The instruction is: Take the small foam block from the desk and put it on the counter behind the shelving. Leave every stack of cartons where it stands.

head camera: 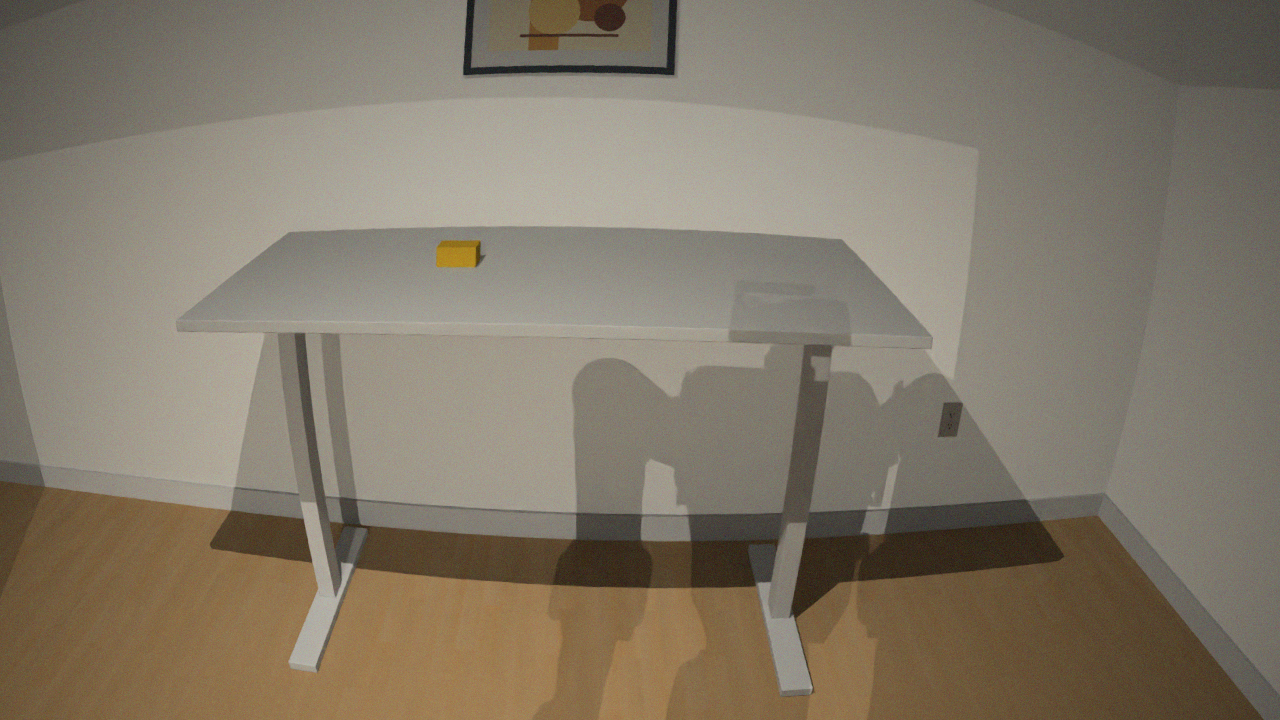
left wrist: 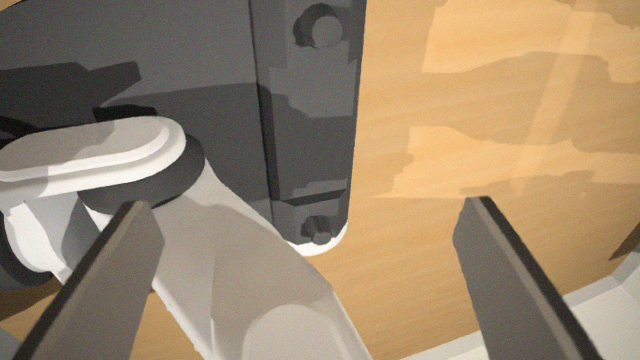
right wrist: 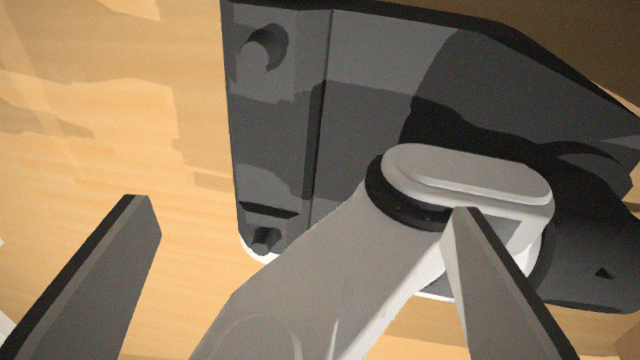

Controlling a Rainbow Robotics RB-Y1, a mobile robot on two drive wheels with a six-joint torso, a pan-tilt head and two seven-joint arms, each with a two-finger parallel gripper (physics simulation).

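Frame: origin at the robot's base, x ahead, y right, z down, level; metres.
Seen in the pictures: left gripper, fingertip midpoint: (left wrist: 307, 220); right gripper, fingertip midpoint: (right wrist: 303, 221).
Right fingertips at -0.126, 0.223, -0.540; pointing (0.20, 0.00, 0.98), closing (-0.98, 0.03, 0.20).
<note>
A point is followed by its place in that frame, as x, y, z.
A small yellow foam block (head camera: 457, 255) {1.726, -0.448, -0.977} lies on the grey-white desk (head camera: 572, 295) {1.547, -0.174, -0.951}, left of its middle and toward the back edge, in the head view. My left gripper (left wrist: 307, 220) {-0.095, -0.208, -0.544} is open, with its two fingers wide apart and no object between them; the robot's own base and arm show beyond the fingers. My right gripper (right wrist: 303, 221) {-0.126, 0.223, -0.540} is open in the same way, over the robot's own base and arm. Neither gripper shows in the head view, and the block does not show in the wrist views. The counter, the shelving and the cartons do not show in the head view.
The desk stands on two legs, a left leg (head camera: 313, 465) {1.694, -0.860, -0.437} and a right leg (head camera: 799, 483) {1.755, 0.345, -0.452}, with long feet on the wooden floor. A wall (head camera: 572, 161) {2.177, -0.250, -1.118} with a framed picture (head camera: 569, 69) {2.152, -0.266, -1.375} rises behind it. A room corner and a side wall (head camera: 1226, 295) {1.919, 1.712, -0.987} are at the right.
</note>
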